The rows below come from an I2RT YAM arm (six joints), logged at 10 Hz.
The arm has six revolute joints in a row. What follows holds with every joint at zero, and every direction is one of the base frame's.
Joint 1 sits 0.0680 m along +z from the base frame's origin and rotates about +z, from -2.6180 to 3.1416 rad.
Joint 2 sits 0.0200 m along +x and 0.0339 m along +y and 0.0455 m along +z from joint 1 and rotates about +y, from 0.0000 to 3.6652 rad.
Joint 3 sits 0.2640 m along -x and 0.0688 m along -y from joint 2 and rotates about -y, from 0.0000 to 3.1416 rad.
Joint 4 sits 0.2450 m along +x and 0.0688 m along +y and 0.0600 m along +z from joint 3 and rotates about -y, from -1.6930 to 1.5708 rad.
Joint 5 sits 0.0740 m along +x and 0.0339 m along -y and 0.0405 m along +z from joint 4 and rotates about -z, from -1.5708 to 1.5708 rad.
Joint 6 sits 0.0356 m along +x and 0.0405 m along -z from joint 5 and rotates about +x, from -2.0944 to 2.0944 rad.
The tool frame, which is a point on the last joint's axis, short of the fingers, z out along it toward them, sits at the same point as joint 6; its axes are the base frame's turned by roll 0.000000, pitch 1.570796 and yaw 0.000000 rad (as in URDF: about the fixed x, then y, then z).
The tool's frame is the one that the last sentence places.
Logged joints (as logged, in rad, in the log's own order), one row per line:
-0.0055 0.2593 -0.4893 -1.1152 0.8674 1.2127
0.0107 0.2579 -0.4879 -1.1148 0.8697 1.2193
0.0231 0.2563 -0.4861 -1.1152 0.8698 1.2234
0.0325 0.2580 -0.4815 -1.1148 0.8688 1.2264
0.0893 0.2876 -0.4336 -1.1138 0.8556 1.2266
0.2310 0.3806 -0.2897 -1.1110 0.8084 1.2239
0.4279 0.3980 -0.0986 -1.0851 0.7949 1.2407
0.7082 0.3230 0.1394 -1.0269 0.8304 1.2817
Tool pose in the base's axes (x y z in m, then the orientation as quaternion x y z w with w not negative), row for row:
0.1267 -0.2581 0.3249 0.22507 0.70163 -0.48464 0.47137
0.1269 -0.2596 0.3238 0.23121 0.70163 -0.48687 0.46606
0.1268 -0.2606 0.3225 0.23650 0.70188 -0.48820 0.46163
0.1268 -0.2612 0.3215 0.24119 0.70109 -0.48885 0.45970
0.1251 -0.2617 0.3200 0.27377 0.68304 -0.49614 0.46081
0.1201 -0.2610 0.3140 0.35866 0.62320 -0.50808 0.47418
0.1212 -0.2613 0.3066 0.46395 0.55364 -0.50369 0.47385
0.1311 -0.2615 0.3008 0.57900 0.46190 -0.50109 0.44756
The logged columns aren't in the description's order. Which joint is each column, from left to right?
Columns, left to right: joint 5, joint 4, joint 6, joint 1, joint 3, joint 2.
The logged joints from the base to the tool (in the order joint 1, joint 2, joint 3, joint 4, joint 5, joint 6), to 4 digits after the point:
-1.1152 1.2127 0.8674 0.2593 -0.0055 -0.4893
-1.1148 1.2193 0.8697 0.2579 0.0107 -0.4879
-1.1152 1.2234 0.8698 0.2563 0.0231 -0.4861
-1.1148 1.2264 0.8688 0.2580 0.0325 -0.4815
-1.1138 1.2266 0.8556 0.2876 0.0893 -0.4336
-1.1110 1.2239 0.8084 0.3806 0.2310 -0.2897
-1.0851 1.2407 0.7949 0.3980 0.4279 -0.0986
-1.0269 1.2817 0.8304 0.3230 0.7082 0.1394

